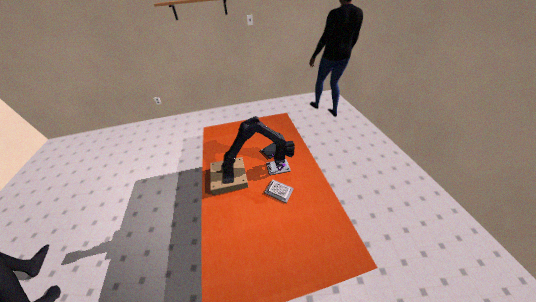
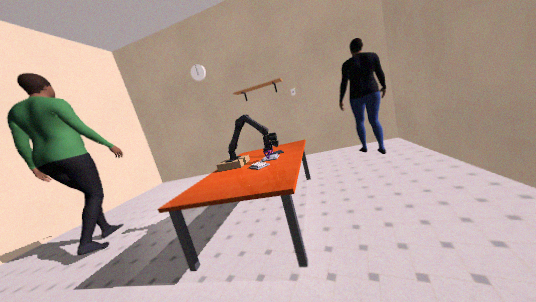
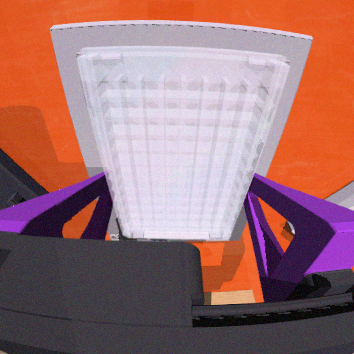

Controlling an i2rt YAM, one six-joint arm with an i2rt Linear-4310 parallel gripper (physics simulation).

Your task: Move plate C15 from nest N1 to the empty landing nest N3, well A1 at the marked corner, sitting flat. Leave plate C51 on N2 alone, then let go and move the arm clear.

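Note:
A clear well plate point(image 3: 180, 100), taken as C15, lies between the purple fingers of my gripper point(image 1: 281, 165) point(image 2: 268, 153) point(image 3: 178, 177). The fingers touch both long sides, and my gripper is shut on it. The plate looks level over a grey nest point(image 3: 175, 35) in the middle of the row. I cannot tell whether it rests on the nest or hangs just above, and the small label near its lower left is unreadable. Another plate point(image 1: 279, 189) point(image 2: 259, 164), taken as C51, sits on its own nest nearer the front. A dark nest point(image 1: 269, 150) point(image 2: 279, 151) lies behind the gripper.
The arm stands on a wooden base block point(image 1: 228, 184) point(image 2: 232, 164) on the orange table point(image 1: 270, 240) point(image 2: 240, 185). A person in black point(image 1: 342, 35) point(image 2: 366, 75) stands beyond the table. A person in green point(image 2: 50, 130) stands at the left.

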